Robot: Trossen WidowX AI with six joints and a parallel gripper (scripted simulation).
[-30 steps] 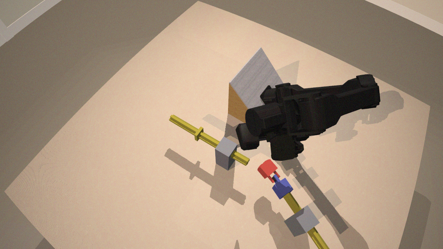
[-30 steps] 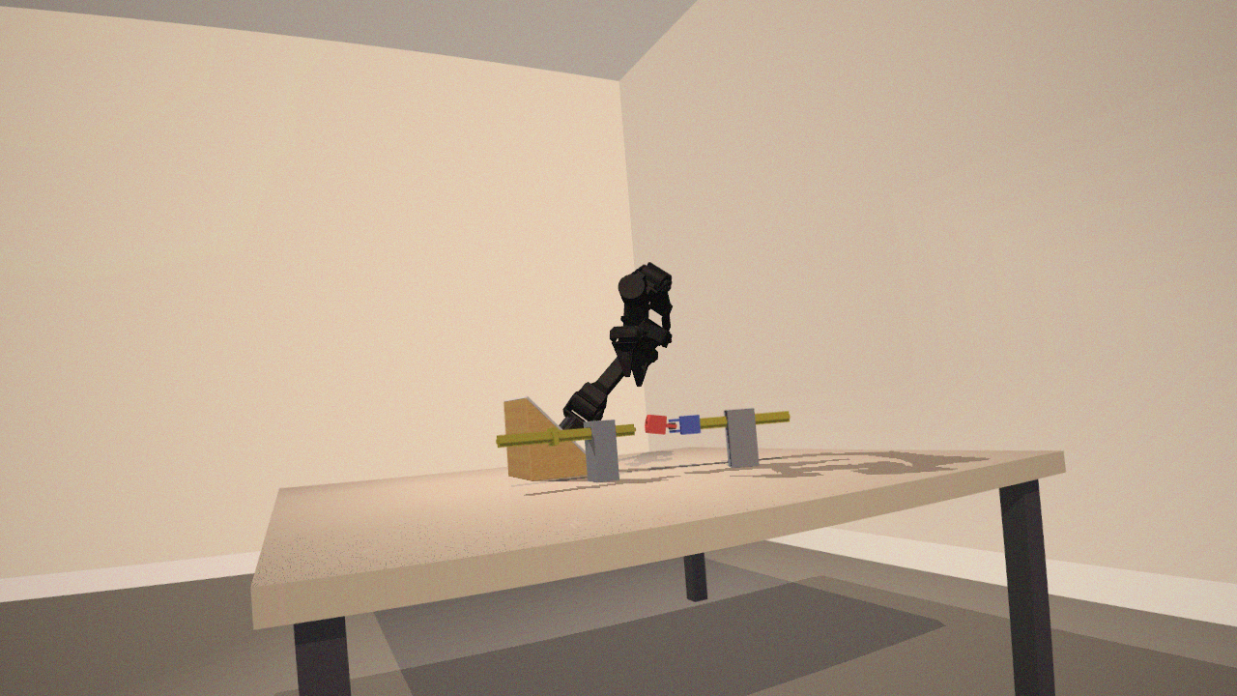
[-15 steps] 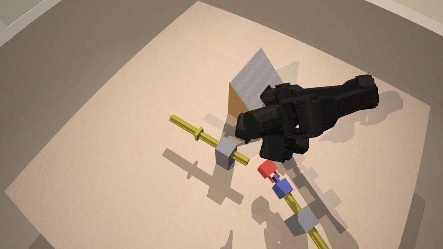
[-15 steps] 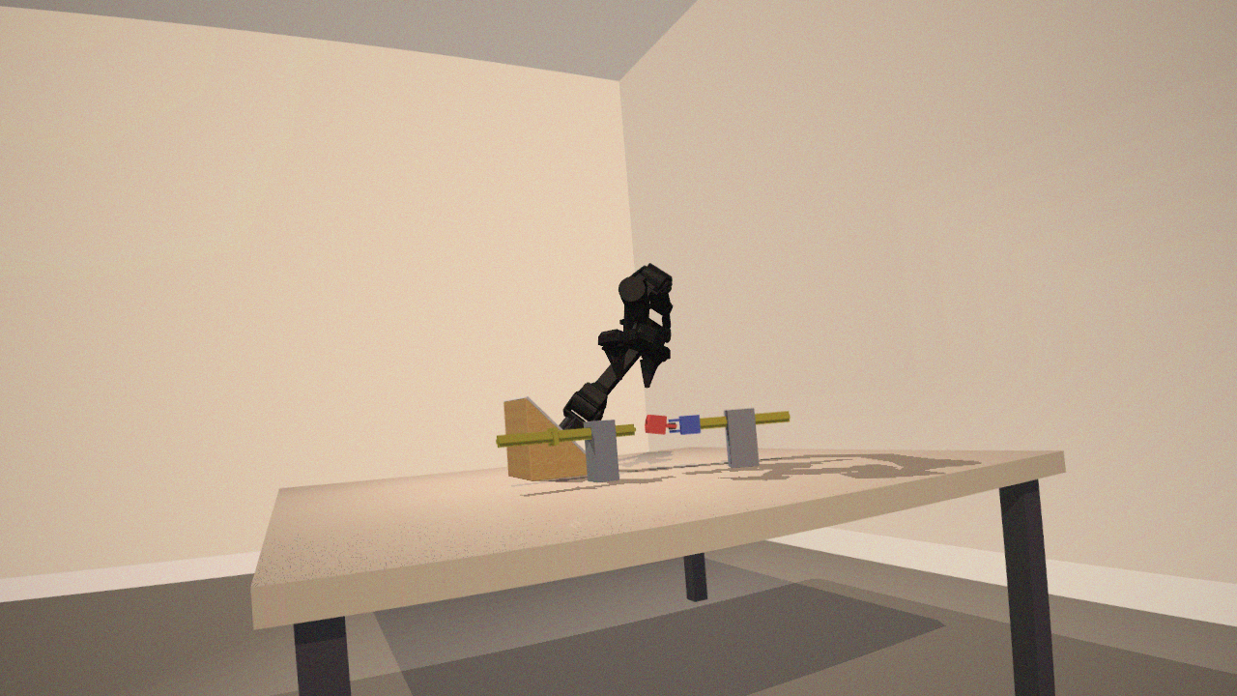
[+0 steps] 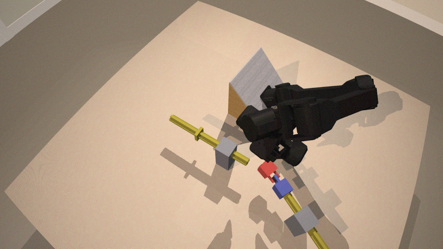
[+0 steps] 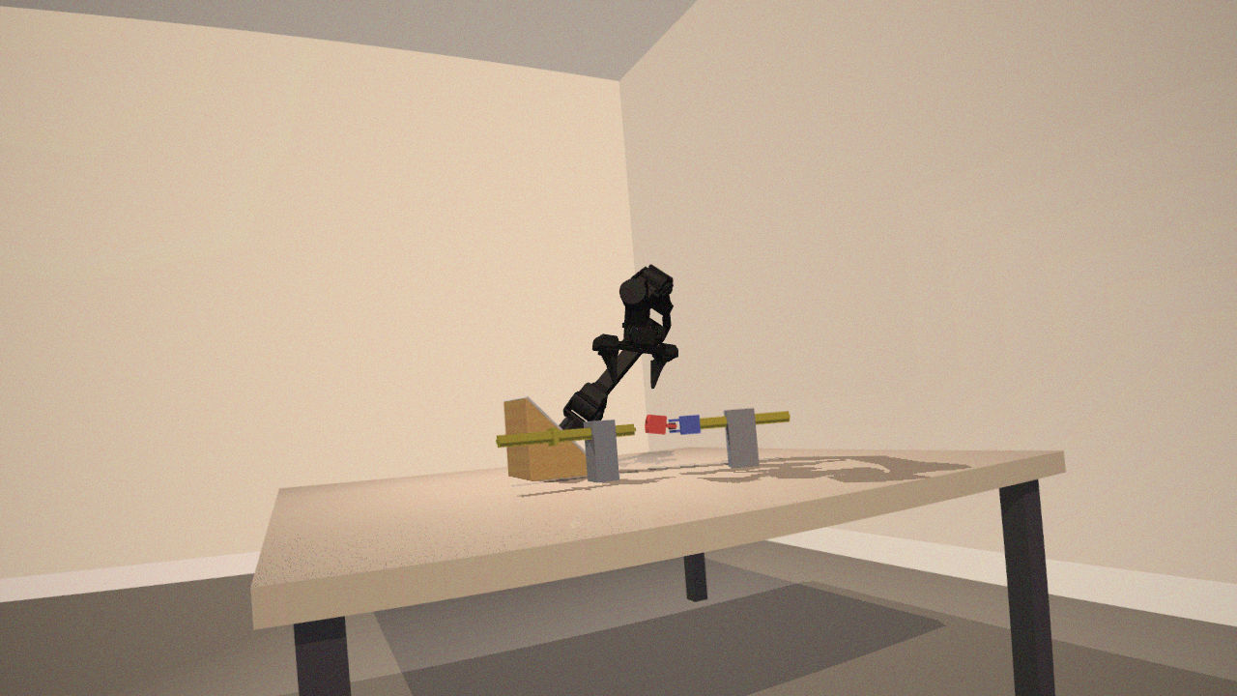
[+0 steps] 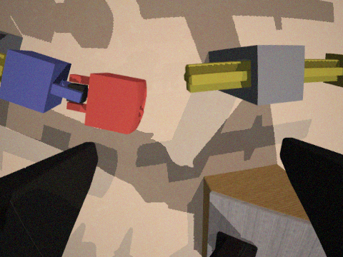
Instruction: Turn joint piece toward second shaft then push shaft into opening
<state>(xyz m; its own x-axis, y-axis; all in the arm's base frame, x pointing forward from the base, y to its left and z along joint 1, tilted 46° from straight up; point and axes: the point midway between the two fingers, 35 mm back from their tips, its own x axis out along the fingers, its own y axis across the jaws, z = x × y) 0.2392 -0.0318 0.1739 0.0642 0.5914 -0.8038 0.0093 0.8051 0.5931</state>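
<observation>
My gripper tip is 10 mm short of the red joint piece, 50 mm to the right of it and 90 mm above it.
</observation>
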